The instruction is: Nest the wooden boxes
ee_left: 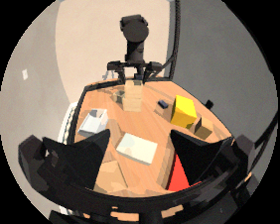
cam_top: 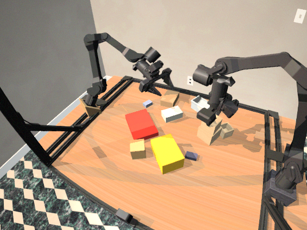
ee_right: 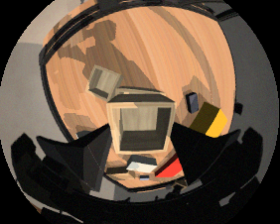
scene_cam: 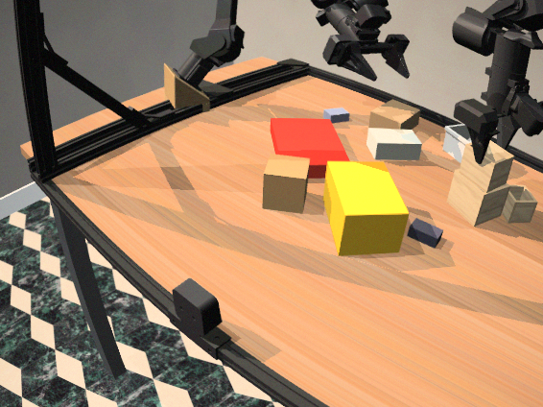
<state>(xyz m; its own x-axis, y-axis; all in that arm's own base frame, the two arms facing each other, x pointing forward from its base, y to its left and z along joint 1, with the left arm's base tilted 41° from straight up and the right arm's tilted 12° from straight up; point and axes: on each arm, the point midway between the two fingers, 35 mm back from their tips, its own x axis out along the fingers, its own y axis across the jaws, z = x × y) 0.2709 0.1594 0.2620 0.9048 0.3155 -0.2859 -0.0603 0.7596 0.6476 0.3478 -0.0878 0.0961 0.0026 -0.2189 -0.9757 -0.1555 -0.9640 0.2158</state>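
Note:
Right now my right hand is 60 mm above the middle-sized wooden box. The rest, counted from my right hand: biggest wooden box (120 mm below); dark block (140 mm behind, 30 mm to the left, 120 mm below); smallest wooden box (50 mm ahead, 60 mm to the right, 120 mm below).

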